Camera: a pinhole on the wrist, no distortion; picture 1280 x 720 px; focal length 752.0 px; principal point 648.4 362.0 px. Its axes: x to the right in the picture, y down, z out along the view. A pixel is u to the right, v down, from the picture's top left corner.
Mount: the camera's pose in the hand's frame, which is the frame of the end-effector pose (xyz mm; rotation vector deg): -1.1 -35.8 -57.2 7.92 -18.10 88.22
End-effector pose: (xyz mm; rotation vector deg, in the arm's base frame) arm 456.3 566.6 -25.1 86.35 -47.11 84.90
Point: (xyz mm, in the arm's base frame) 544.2 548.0 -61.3
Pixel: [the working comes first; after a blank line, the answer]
In the camera's frame: -6.3 15.9 119.3

608.5 462.3
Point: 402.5 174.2 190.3
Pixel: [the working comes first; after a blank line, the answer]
In the camera's frame: 380.0 -202.0 281.8

outside the picture
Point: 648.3 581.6 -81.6
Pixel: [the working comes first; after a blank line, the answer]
In the camera's frame: -107.8 18.6 164.7

156.1 446.9
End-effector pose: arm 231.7 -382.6 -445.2 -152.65 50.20 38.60
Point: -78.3 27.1 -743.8
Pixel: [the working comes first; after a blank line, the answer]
In the camera's frame: 99.2 204.6 597.6

773.2 619.4
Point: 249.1 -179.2 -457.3
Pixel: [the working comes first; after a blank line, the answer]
In the camera's frame: -88.5 60.6 178.3

275.1 617.7
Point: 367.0 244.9 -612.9
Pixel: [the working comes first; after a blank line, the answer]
In the camera's frame: -390.5 66.8 534.2

98.7 456.0
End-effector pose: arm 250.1 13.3 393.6 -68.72 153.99 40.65
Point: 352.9 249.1 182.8
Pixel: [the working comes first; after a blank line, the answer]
In the camera's frame: 116.7 129.6 340.5

906.1 648.3
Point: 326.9 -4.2 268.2
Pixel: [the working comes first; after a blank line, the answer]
In the camera's frame: -29.4 -15.9 168.3

517.1 291.2
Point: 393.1 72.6 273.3
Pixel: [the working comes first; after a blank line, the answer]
In the camera's frame: -24.1 79.0 204.1

559.7 653.0
